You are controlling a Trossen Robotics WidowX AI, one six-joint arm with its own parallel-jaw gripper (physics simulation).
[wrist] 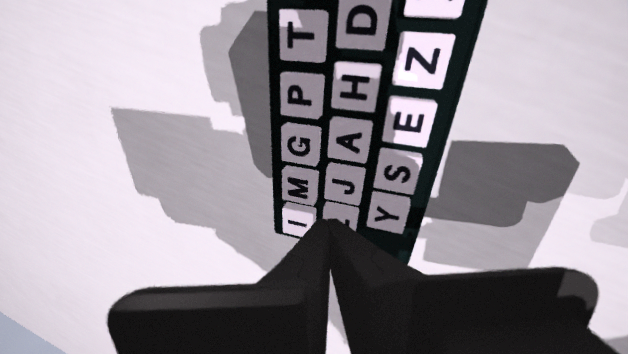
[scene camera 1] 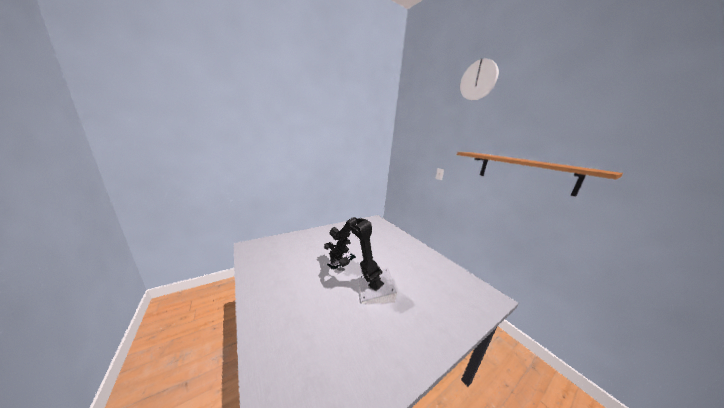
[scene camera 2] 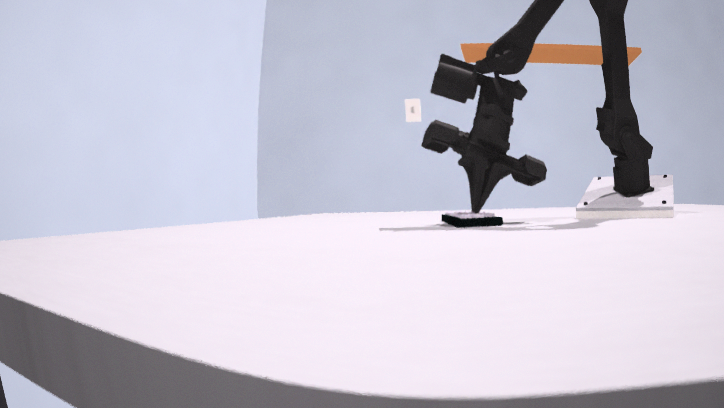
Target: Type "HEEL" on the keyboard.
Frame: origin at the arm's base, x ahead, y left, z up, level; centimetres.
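Seen in the pictures: gripper, fingertip midpoint: (wrist: pixel 326 228) (scene camera 1: pixel 331 263) (scene camera 2: pixel 475 212); arm's base, link origin: (scene camera 1: pixel 376 284) (scene camera 2: pixel 633 189).
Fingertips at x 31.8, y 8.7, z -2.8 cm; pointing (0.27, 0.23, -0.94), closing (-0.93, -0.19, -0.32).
Note:
Pixels of each thing's top centre, then the offset from my fingertips to it. Level surfaces: height alone.
- small dark keyboard, top centre: (wrist: pixel 363 2) (scene camera 2: pixel 468 212) (scene camera 1: pixel 341 258) dx +0.6, dy -8.1, dz -0.2 cm
- L key, top centre: (wrist: pixel 338 224) dx -0.4, dy -0.2, dz -0.2 cm
- H key, top centre: (wrist: pixel 354 87) dx +0.3, dy -5.8, dz -0.2 cm
- E key, top centre: (wrist: pixel 408 123) dx -1.7, dy -5.1, dz -0.2 cm
- grey-white table, surface height: dz -1.8 cm
- I key, top centre: (wrist: pixel 297 223) dx +1.4, dy +0.5, dz -0.2 cm
- Y key, top centre: (wrist: pixel 387 216) dx -2.2, dy -1.4, dz -0.2 cm
The small dark keyboard (scene camera 1: pixel 347 260) (scene camera 2: pixel 471 221) (wrist: pixel 465 42) with pale letter keys lies on the table under my gripper. My gripper (scene camera 2: pixel 475 210) (wrist: pixel 326 228) is shut with nothing between its fingers. It points down, and its tips meet the top of the keyboard in scene camera 2. In the wrist view the tips overlap the L key (wrist: pixel 345 210), hiding much of it. The H key (wrist: pixel 356 87) is in the middle row, beyond J and A. The E key (wrist: pixel 411 122) is in the right row, beyond S.
The grey-white table (scene camera 1: pixel 293 344) (scene camera 2: pixel 354 304) bears the arm's pale base plate (scene camera 1: pixel 368 295) (scene camera 2: pixel 597 202), to the right of the keyboard. The I key (wrist: pixel 296 220) and Y key (wrist: pixel 387 215) flank the fingertips. A wooden shelf (scene camera 1: pixel 537 163) (scene camera 2: pixel 562 53) hangs on the wall.

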